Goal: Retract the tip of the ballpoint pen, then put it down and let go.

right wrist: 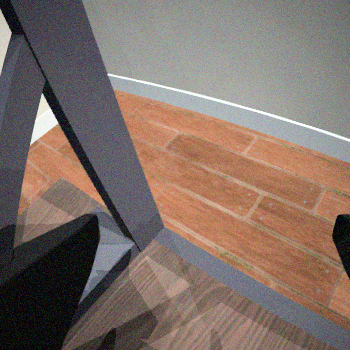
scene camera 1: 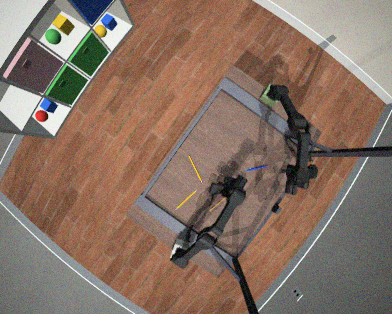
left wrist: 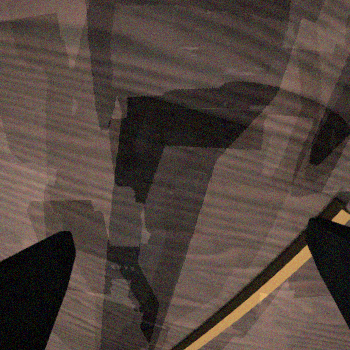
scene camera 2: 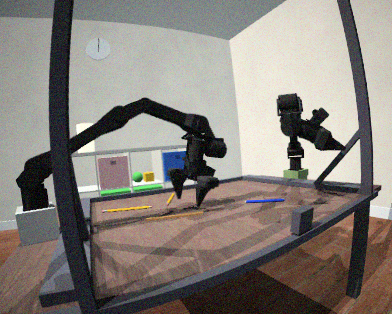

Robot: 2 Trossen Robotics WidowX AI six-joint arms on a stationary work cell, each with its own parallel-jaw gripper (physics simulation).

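Places are measured from the left arm's base along level axes (x ahead, y right, z down), in centimetres.
Pixels of known places: left gripper, fingertip midpoint: [scene camera 1: 221,190] [left wrist: 191,237] [scene camera 2: 188,202]; right gripper, fingertip midpoint: [right wrist: 219,227] [scene camera 1: 311,168] [scene camera 2: 342,146]; left arm's base, link origin: [scene camera 1: 180,253] [scene camera 2: 35,207]; right arm's base, link origin: [scene camera 1: 272,94] [scene camera 2: 295,169].
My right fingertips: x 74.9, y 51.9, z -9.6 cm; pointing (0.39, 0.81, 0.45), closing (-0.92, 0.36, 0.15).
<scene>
For each thing: its middle in the pictures, then the offset to it from my right fingertips.
- blue pen, body centre: [scene camera 2: 265,200] [scene camera 1: 256,167] dx -9.4, dy -24.9, dz +17.3 cm
- tan stick, body centre: [left wrist: 231,312] [scene camera 2: 174,216] [scene camera 1: 220,202] dx -37.5, dy -39.4, dz +17.4 cm
- small dark block, body centre: [scene camera 2: 302,219] [scene camera 1: 276,209] dx -29.8, dy -3.7, dz +14.6 cm
The blue pen [scene camera 1: 257,168] [scene camera 2: 265,201] lies flat on the table, to the right of the left gripper in both scene views; its tip is too small to make out. It does not show in either wrist view. My left gripper [scene camera 1: 233,184] [scene camera 2: 189,200] [left wrist: 191,237] is open and empty, pointing down above the table. A tan stick [scene camera 1: 216,205] [scene camera 2: 175,216] [left wrist: 260,296] lies below it, passing behind the right-hand finger in the left wrist view. My right gripper [scene camera 2: 340,147] [right wrist: 219,227] is open and empty, high near the table's right side in scene camera 2, away from the pen.
Two yellow pencils [scene camera 1: 195,169] [scene camera 1: 186,200] lie on the table near the left gripper. A small dark block [scene camera 1: 276,208] [scene camera 2: 302,221] stands at the table edge. Frame posts [scene camera 2: 357,95] [right wrist: 95,115] rise at the corners, one close to the right gripper.
</scene>
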